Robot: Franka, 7 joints.
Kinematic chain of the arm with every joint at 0, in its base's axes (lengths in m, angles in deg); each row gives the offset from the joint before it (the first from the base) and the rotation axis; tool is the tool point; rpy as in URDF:
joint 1: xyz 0 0 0.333 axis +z
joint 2: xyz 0 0 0 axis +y
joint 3: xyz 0 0 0.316 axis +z
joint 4: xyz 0.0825 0 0 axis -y
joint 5: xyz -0.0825 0 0.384 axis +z
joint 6: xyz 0 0 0 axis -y
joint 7: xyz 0.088 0 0 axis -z
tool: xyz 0 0 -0.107 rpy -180 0 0
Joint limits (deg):
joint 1: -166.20..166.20
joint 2: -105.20..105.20
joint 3: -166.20..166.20
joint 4: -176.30..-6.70
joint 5: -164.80..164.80
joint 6: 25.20..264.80
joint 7: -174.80..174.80
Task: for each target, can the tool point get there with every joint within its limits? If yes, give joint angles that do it. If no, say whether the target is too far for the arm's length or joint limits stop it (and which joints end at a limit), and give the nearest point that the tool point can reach.
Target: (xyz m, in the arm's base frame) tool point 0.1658 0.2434 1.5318
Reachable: no: too far | nearest point 0.1152 0.1692 1.1661 | short by 0.377 m
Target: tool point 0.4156 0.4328 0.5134
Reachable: yes | joints -34.80 10.00 87.55 -115.34 53.78 159.43 -110.98
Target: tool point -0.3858 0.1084 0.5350
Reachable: yes | joints -93.28 46.53 -114.22 -154.05 11.35 235.33 7.86
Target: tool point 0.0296 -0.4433 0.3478
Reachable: yes | joints 21.42 8.19 -120.56 -151.30 -54.23 202.32 -4.23
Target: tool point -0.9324 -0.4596 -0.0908
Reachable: no: too far | nearest point -0.7125 -0.3512 0.0091 | short by 0.265 m
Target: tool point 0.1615 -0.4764 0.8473
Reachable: yes | joints -119.26 15.39 78.98 -72.79 54.79 229.91 56.90
